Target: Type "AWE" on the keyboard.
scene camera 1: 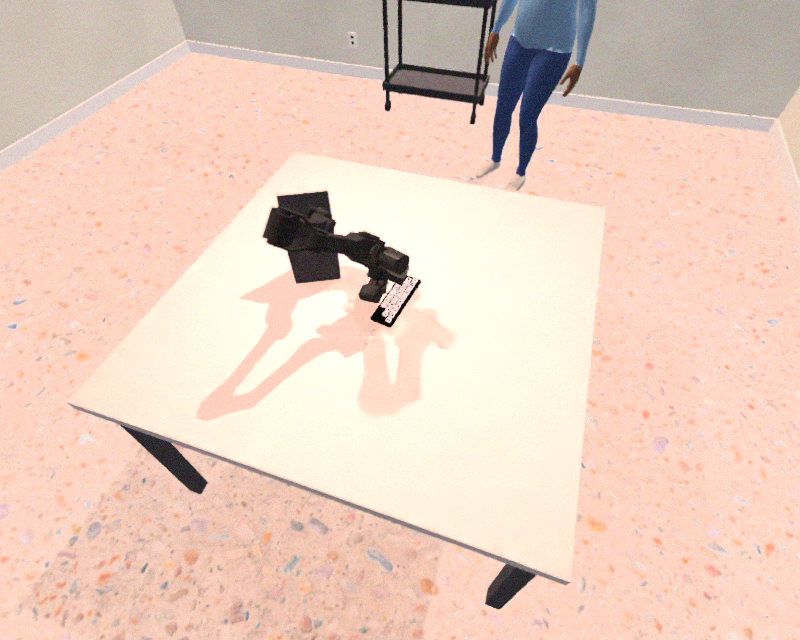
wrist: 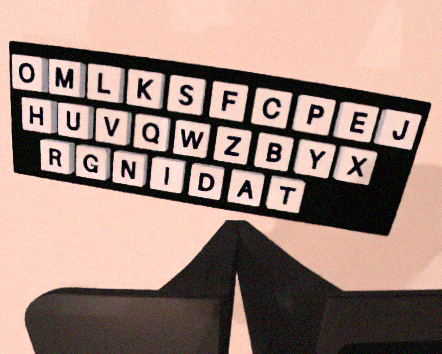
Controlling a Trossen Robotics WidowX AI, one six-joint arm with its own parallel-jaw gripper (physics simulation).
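Places are measured from the arm's base along level axes (x back, y left, z down), in millimetres.
Where they show: gripper, fingertip midpoint: (scene camera 1: 383, 293) (wrist: 235, 229); arm's base, link origin: (scene camera 1: 316, 221).
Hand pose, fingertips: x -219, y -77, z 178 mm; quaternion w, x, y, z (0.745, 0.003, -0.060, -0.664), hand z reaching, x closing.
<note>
Each offset is from my fingertips to the top centre of the thing. "*": to the spot under its first point. Level surfaces: height alone.
A black keyboard @(* dy -76, dx -8, dz +29 mm) (scene camera 1: 380, 318) (wrist: 350, 212) with white letter keys lies on the table, tilted slightly in the wrist view. The A key @(dy -5, dx -10, dz +24 mm) (wrist: 245, 189) is in its bottom row, between D and T. The W key @(dy +19, dx -37, dz +24 mm) (wrist: 191, 140) is in the middle row, between Q and Z. The E key @(dy -59, dx -39, dz +24 mm) (wrist: 358, 122) is in the top row, between P and J. My gripper (wrist: 235, 229) is shut and empty. In the wrist view its tips show just below the keyboard's lower edge, under the A key. In the scene view the gripper is beside the keyboard, its fingertips too small to make out.
The arm's black base plate (scene camera 1: 316, 265) is on the white table @(dz +40 mm) (scene camera 1: 507, 400), left of the keyboard. Shadows of the arm fall across the table. A person (scene camera 1: 543, 66) in blue stands behind the table, beside a black shelf cart (scene camera 1: 433, 92).
</note>
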